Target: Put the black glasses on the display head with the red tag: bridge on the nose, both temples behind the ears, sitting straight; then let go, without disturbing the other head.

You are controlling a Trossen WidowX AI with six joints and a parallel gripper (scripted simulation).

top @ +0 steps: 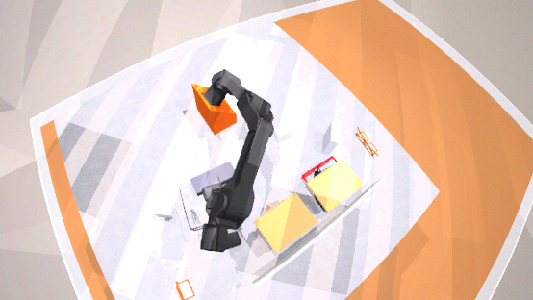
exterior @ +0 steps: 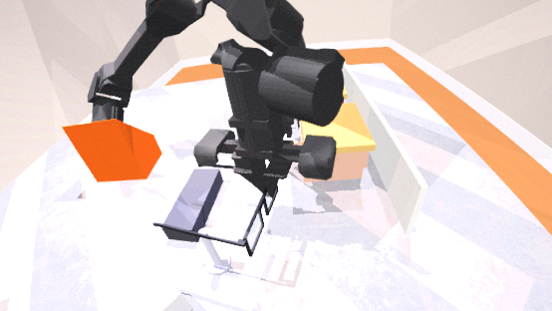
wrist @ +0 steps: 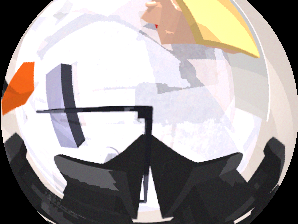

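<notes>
The dark grey box lies 16 cm behind my gripper tip, 7 cm to the left of it and 6 cm below it. Also, from my gripper tip: display head (37 cm to the left, 12 cm ahead, 3 cm below); then pale see-through panel (25 cm to the left, 23 cm ahead, 3 cm below); then white post (10 cm behind, 6 cm to the right, 6 cm below).
</notes>
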